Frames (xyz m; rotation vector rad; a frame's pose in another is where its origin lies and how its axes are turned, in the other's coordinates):
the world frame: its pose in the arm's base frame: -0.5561 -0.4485 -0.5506 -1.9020 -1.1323 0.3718
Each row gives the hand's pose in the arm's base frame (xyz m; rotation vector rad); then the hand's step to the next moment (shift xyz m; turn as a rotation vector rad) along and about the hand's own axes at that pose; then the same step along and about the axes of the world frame.
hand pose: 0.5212 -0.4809 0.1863 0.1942 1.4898 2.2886
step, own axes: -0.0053 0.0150 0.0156 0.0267 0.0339 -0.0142
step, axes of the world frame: 0.0115 -0.0142 -0.0127 -0.0276 -0.0359 0.0038
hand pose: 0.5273 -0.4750 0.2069 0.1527 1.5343 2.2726
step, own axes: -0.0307 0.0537 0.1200 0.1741 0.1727 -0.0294
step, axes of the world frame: 0.1060 -0.0670 -0.0499 -0.1077 -0.2158 0.0530
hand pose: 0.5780 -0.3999 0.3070 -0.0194 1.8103 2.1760
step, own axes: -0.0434 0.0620 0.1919 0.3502 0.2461 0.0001
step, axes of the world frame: 0.1874 -0.0853 -0.0134 -0.1518 -0.3614 0.1719
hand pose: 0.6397 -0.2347 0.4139 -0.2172 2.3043 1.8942
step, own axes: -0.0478 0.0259 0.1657 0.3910 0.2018 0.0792
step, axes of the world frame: 0.1638 -0.0123 0.0586 -0.1220 -0.3394 0.2642
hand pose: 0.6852 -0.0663 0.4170 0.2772 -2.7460 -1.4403
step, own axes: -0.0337 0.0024 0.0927 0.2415 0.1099 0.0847
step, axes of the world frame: 0.0722 0.0347 0.0577 -0.0645 -0.1891 0.1941
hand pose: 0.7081 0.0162 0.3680 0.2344 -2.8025 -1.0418
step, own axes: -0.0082 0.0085 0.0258 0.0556 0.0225 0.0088
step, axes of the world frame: 0.0189 0.0077 0.0197 -0.0199 -0.0453 0.0350
